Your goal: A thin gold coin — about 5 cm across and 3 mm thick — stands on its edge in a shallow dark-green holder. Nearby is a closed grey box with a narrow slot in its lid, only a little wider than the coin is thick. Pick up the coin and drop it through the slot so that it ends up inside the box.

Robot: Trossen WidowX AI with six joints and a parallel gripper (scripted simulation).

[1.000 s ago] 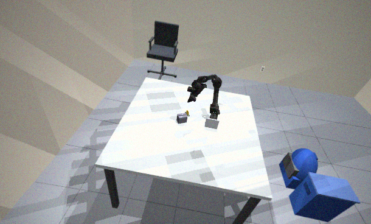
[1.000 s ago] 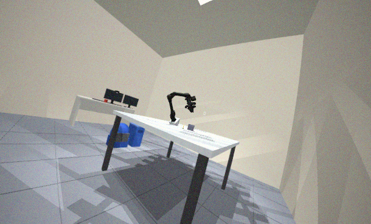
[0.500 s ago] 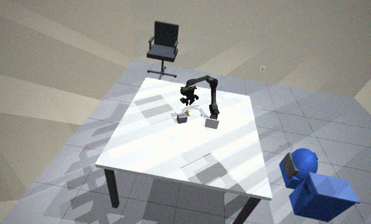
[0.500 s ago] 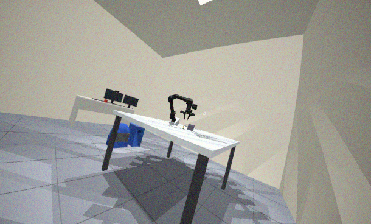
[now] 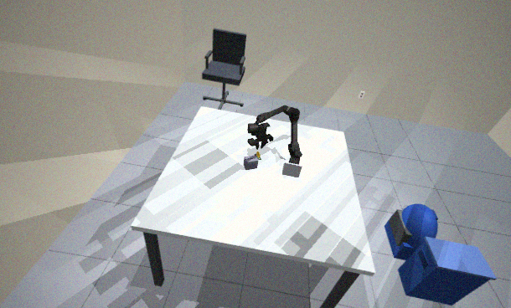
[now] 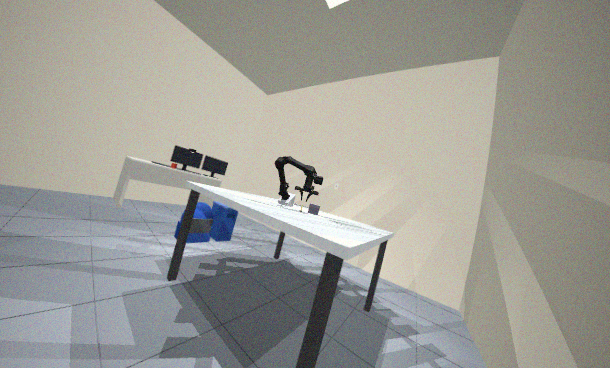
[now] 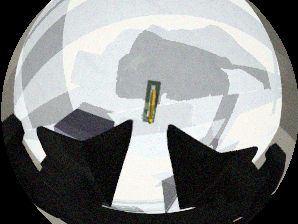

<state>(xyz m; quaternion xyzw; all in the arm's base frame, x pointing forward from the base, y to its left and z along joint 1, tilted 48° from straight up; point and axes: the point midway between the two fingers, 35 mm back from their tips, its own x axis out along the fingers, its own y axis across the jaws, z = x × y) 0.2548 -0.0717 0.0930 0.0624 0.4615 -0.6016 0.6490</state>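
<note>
Right now my gripper tip is 5 cm above the gold coin.
</note>
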